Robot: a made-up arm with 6 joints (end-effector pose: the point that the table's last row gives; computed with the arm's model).
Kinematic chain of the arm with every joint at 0, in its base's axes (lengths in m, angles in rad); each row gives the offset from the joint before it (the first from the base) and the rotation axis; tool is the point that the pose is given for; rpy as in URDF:
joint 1: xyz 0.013 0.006 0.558 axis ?
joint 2: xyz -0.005 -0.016 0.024 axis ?
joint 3: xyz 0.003 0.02 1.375 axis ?
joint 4: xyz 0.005 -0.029 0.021 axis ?
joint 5: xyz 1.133 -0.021 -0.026 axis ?
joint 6: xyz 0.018 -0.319 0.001 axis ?
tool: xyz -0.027 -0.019 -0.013 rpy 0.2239 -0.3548 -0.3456
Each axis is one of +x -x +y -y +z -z.
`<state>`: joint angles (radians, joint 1 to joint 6).
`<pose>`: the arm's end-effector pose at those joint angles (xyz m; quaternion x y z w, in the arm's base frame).
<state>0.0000 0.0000 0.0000 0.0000 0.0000 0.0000</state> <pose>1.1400 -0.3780 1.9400 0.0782 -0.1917 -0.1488 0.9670</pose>
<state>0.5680 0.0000 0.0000 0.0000 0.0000 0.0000</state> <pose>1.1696 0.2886 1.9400 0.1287 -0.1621 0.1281 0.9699</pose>
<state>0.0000 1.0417 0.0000 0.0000 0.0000 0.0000</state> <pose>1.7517 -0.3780 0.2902 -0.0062 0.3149 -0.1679 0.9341</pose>
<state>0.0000 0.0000 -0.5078 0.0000 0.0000 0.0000</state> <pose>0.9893 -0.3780 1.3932 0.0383 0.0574 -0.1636 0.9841</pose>
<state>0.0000 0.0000 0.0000 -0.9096 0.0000 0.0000</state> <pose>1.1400 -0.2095 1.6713 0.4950 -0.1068 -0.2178 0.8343</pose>
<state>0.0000 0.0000 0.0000 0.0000 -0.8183 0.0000</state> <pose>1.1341 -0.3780 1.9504 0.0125 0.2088 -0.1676 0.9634</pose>
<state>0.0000 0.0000 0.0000 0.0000 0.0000 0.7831</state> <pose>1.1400 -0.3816 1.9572 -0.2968 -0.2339 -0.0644 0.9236</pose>
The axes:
joint 1: +z
joint 2: +y
joint 3: -y
joint 4: -x
joint 5: -y
joint 6: -x

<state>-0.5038 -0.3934 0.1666 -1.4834 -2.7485 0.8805</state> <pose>0.5481 -0.3202 2.1735 0.0298 0.2836 0.6849 0.6705</pose>
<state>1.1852 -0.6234 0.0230 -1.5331 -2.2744 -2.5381</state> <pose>0.1369 0.2654 2.1528 -0.2055 0.8543 -0.2964 0.3743</pose>
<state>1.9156 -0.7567 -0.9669 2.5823 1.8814 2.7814</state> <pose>-0.2708 0.1146 1.5736 -0.5413 0.5970 0.3953 0.4408</pose>
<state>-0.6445 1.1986 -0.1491 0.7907 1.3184 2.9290</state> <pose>1.2461 -1.2642 0.0393 -0.9442 -0.2053 0.2384 0.0973</pose>
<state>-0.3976 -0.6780 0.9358 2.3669 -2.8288 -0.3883</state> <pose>-0.9940 0.6707 2.7830 -0.4515 0.0292 0.8815 0.1352</pose>
